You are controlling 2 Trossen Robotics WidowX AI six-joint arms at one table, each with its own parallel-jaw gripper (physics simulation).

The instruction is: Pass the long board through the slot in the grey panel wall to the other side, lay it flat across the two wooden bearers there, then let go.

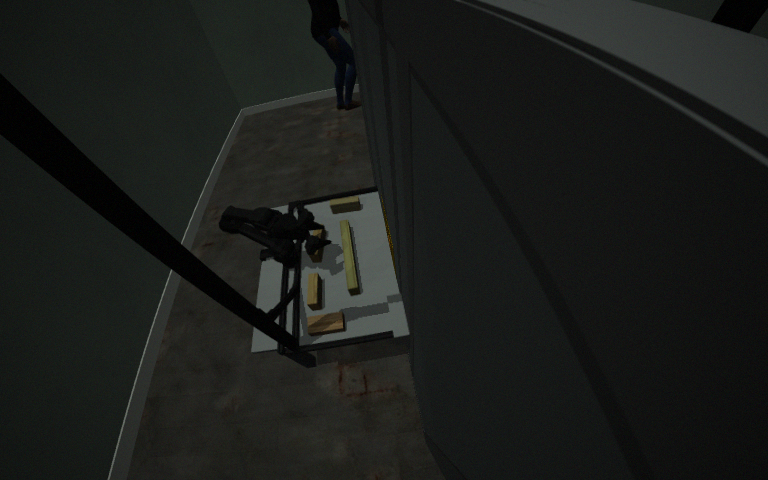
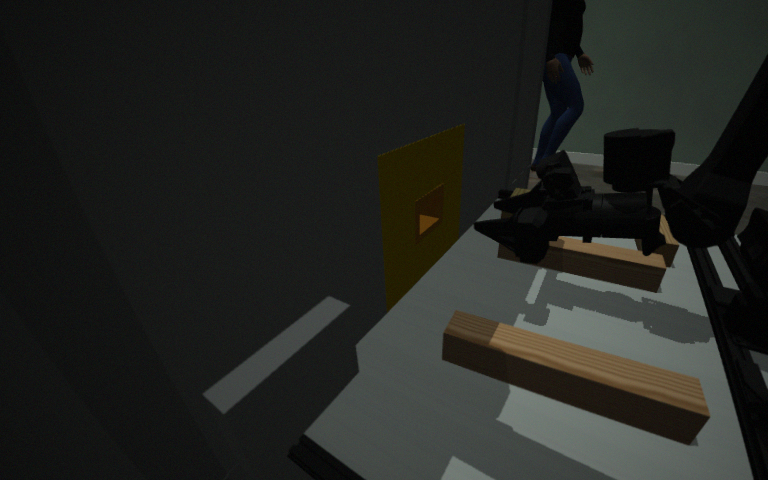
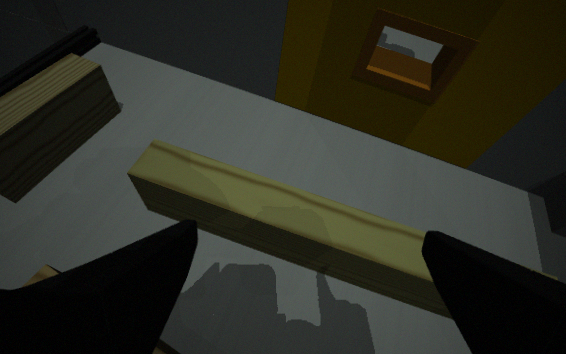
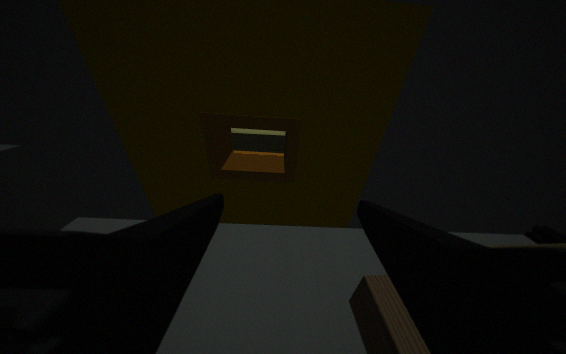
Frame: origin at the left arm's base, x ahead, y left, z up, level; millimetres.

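Seen in the pictures: left gripper, fingertip midpoint: (image 1: 327, 234) (image 3: 311, 236); right gripper, fingertip midpoint: (image 2: 484, 214) (image 4: 292, 203); left arm's base, link origin: (image 1: 291, 262); right arm's base, link origin: (image 2: 759, 337).
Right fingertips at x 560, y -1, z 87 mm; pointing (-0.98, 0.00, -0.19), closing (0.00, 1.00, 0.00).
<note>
Pixels of each thing's top centre, then the offset from my right fingertips to it.
- long pale board, top centre: (image 3: 346, 227) (image 4: 272, 132) (image 1: 347, 251) dx -301, dy -25, dz -45 mm
- orange-brown frame, top centre: (image 4: 255, 110) (image 3: 429, 12) (image 2: 415, 189) dx -102, dy -37, dz +37 mm
- block, top centre: (image 2: 656, 226) dx +254, dy +239, dz -62 mm
The long pale board (image 1: 349, 257) (image 3: 225, 185) lies flat on the table, roughly parallel to the grey panel wall (image 1: 509, 226) (image 2: 226, 169). The wall's slot has an orange-brown frame (image 2: 430, 198) (image 3: 371, 45) (image 4: 215, 145), set in a yellow patch. My left gripper (image 1: 327, 234) (image 3: 311, 236) is open and empty, above the table beside the board, turned at an angle to it. On the other side, two wooden bearers (image 2: 572, 362) (image 2: 589, 260) lie apart. My right gripper (image 2: 487, 215) (image 4: 292, 203) is open and empty, facing the slot, above the farther bearer.
Several shorter blocks (image 1: 344, 204) (image 1: 317, 249) (image 1: 313, 291) (image 1: 325, 322) lie around the board. On the other side, another block (image 2: 668, 243) lies behind the right arm. Dark rails edge the tables. A person (image 1: 345, 62) (image 2: 563, 90) stands in the background.
</note>
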